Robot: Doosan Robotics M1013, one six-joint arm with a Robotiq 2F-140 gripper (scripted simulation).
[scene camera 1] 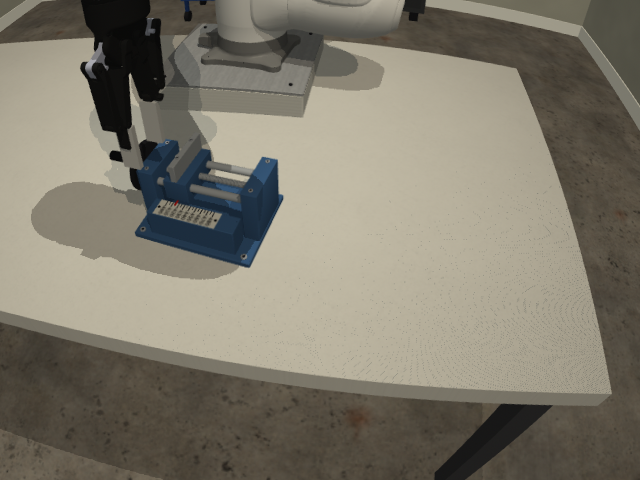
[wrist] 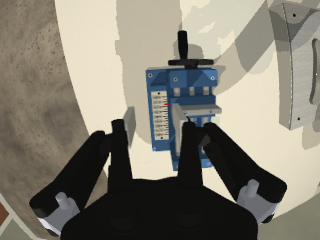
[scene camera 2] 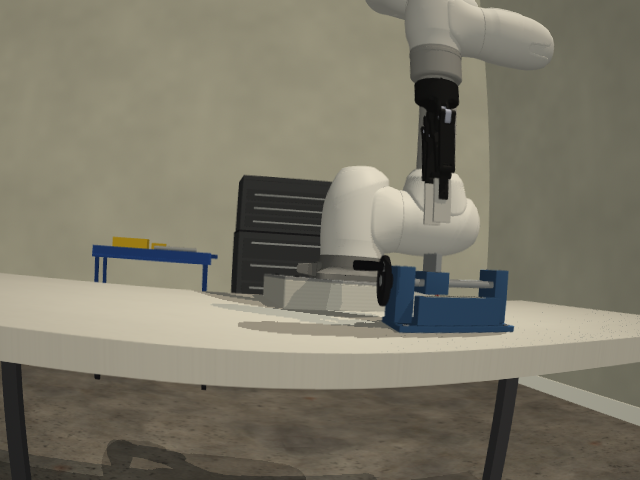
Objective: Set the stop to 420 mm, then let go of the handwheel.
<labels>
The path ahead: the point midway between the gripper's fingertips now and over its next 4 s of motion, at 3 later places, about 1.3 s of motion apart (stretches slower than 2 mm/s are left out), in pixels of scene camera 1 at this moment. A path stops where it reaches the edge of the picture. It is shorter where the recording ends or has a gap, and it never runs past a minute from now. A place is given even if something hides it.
My gripper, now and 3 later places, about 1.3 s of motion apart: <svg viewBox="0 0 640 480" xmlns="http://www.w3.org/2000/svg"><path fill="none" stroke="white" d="M145 153L114 128L116 146L122 163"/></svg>
</labels>
